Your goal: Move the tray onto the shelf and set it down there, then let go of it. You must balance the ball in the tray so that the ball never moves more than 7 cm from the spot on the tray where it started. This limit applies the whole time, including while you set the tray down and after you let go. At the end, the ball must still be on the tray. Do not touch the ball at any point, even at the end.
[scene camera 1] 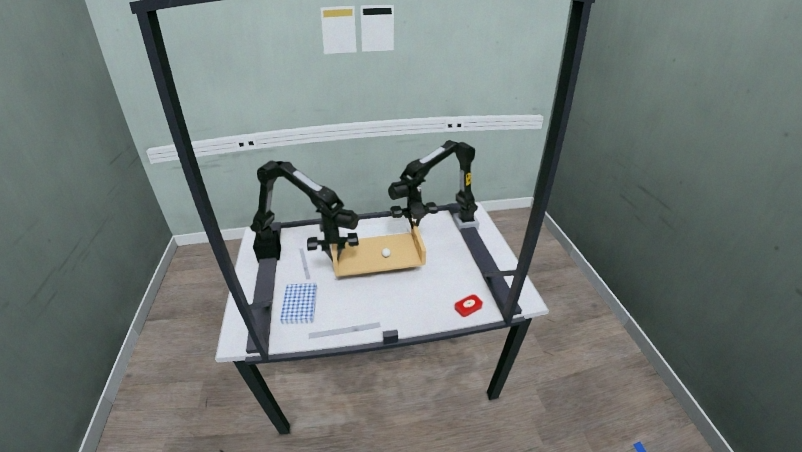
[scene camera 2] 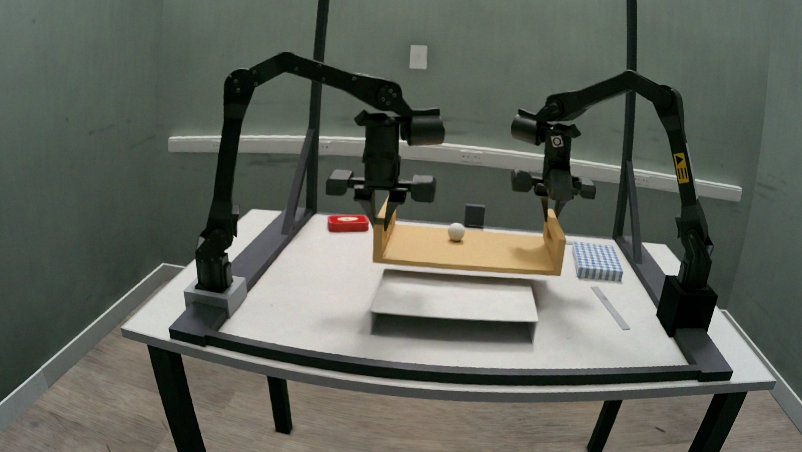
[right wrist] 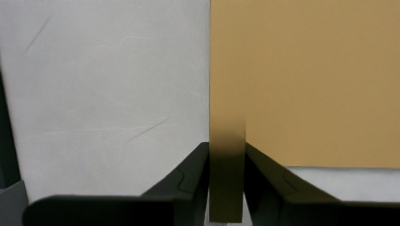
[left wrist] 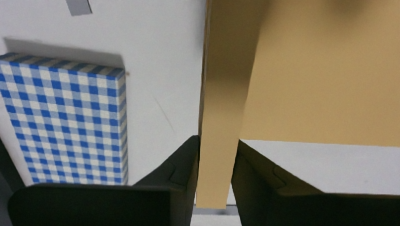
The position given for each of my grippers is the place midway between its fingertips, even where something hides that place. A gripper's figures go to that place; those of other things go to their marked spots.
My left gripper (scene camera 2: 549, 221) is 118 cm from the lens. My right gripper (scene camera 2: 380, 230) is 104 cm from the lens. A tan tray (scene camera 2: 401, 245) is 109 cm from the lens.
